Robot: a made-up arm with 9 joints.
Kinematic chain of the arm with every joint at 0, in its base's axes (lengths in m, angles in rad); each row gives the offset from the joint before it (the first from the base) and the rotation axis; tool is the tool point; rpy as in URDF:
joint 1: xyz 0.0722 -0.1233 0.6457 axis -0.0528 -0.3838 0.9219
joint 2: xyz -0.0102 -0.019 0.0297 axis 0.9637 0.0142 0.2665
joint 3: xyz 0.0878 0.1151 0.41 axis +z
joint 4: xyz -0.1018 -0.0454 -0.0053 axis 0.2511 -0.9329 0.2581
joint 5: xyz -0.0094 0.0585 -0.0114 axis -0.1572 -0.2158 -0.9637
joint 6: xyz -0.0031 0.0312 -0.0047 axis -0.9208 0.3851 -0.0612
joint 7: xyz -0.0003 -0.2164 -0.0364 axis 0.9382 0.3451 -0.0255
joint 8: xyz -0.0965 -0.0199 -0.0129 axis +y
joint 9: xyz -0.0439 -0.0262 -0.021 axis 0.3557 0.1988 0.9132
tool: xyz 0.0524 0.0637 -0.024 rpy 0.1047 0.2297 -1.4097
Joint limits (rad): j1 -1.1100..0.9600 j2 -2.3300..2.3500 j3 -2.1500..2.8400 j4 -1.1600..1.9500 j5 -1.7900..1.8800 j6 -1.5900..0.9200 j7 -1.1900..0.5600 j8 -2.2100..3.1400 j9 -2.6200..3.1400
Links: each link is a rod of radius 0.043 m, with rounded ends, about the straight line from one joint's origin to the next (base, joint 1, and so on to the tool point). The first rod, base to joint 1, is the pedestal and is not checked.
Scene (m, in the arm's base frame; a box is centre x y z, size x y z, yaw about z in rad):
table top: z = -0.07
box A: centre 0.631 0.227 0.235 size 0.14 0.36 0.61 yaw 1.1
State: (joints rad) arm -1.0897 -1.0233 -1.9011 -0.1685 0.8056 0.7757 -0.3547 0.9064 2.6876
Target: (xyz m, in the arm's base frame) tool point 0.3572 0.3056 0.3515
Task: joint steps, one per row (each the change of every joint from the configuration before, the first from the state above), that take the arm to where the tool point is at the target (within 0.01 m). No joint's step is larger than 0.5 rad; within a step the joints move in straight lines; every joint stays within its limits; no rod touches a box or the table.
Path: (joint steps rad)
1: -0.0051 -0.1033 0.1058 0.4004 -0.0663 0.0361 -0.1990 0.0323 -0.0158
2: -0.0050 -0.1034 0.1058 0.4004 -0.0663 0.0360 -0.1990 0.0323 -0.0159
3: -0.0051 -0.1033 0.1058 0.4004 -0.0663 0.0361 -0.1990 0.0323 -0.0158
4: -0.0051 -0.1034 0.1058 0.4003 -0.0663 0.0361 -0.1990 0.0323 -0.0159
5: 0.1516 -0.0185 0.4273 -0.3150 0.0114 0.0000 -0.0098 0.1288 0.0412
6: 0.1516 -0.0185 0.4272 -0.3151 0.0114 0.0000 -0.0099 0.1288 0.0412
7: 0.1516 -0.0186 0.4273 -0.3150 0.0114 0.0000 -0.0098 0.1287 0.0411
8: 0.1515 -0.0185 0.4272 -0.3151 0.0114 0.0000 -0.0098 0.1288 0.0412
9: -0.0262 0.0650 -0.4051 0.0375 -0.0180 -0.1783 0.2294 -0.1783 -0.0016
10: -0.0263 0.0651 -0.4051 0.0375 -0.0179 -0.1782 0.2295 -0.1783 -0.0015
11: -0.0263 0.0650 -0.4051 0.0374 -0.0180 -0.1783 0.2294 -0.1783 -0.0016
12: -0.0263 0.0650 -0.4051 0.0375 -0.0180 -0.1782 0.2295 -0.1783 -0.0015

